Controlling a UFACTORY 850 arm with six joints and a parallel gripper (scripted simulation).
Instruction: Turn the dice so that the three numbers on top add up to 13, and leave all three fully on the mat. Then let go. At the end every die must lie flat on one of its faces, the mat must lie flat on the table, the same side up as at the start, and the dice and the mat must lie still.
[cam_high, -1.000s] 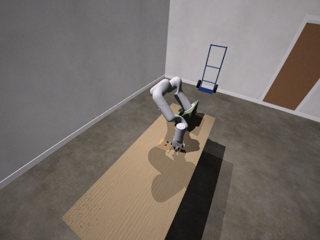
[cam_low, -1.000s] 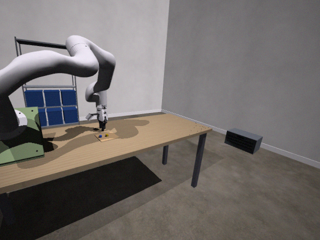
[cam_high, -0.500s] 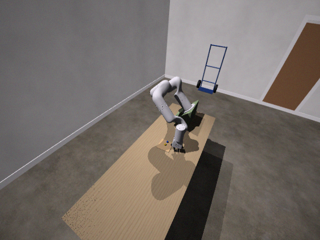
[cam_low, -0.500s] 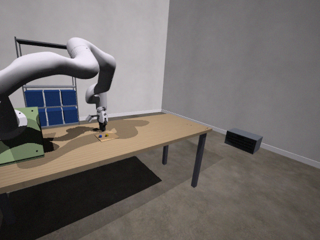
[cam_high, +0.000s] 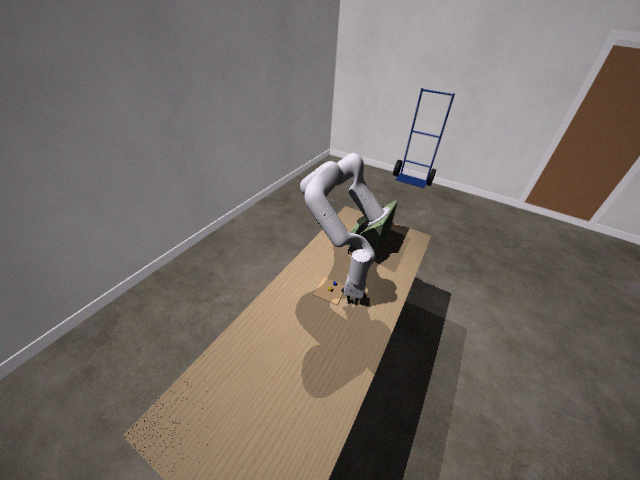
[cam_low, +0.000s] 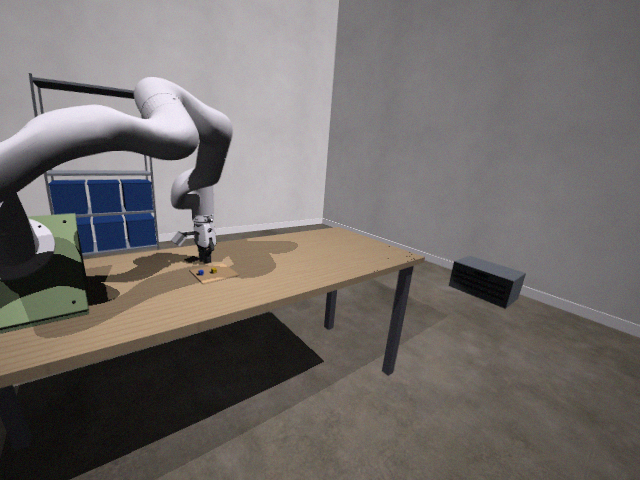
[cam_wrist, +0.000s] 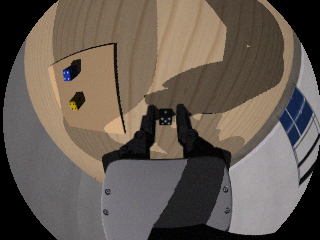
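My hand is 1 cm above the black die. Round my hand: blue die 13 cm to the right, 5 cm behind, 1 cm below; then tan mat 13 cm to the right, 2 cm below; then yellow die 13 cm to the right, 1 cm below.
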